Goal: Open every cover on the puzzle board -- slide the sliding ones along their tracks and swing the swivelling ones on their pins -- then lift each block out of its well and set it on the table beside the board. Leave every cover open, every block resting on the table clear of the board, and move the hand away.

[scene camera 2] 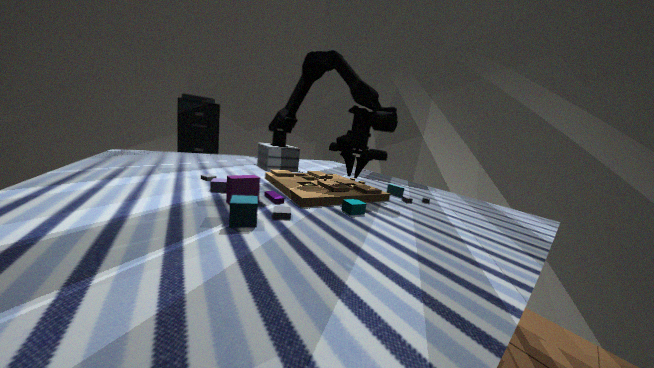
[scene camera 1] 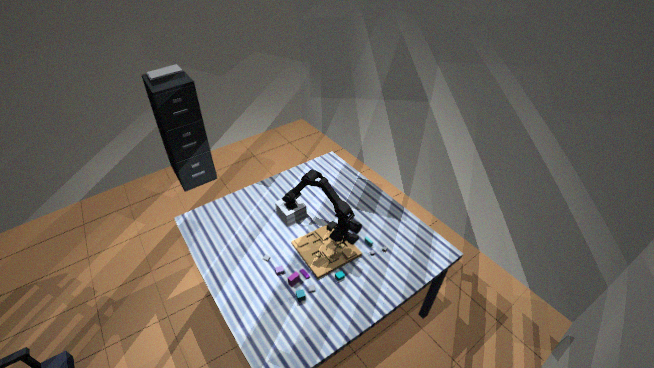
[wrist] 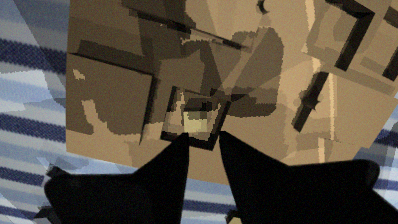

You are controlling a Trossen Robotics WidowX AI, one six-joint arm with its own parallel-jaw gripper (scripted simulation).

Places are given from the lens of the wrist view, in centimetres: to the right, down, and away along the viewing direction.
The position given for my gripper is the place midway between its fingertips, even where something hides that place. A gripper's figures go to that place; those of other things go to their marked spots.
my gripper [wrist: 204,137]: 0, 2, 11
tan puzzle board [wrist: 255,94]: 5, -2, 13
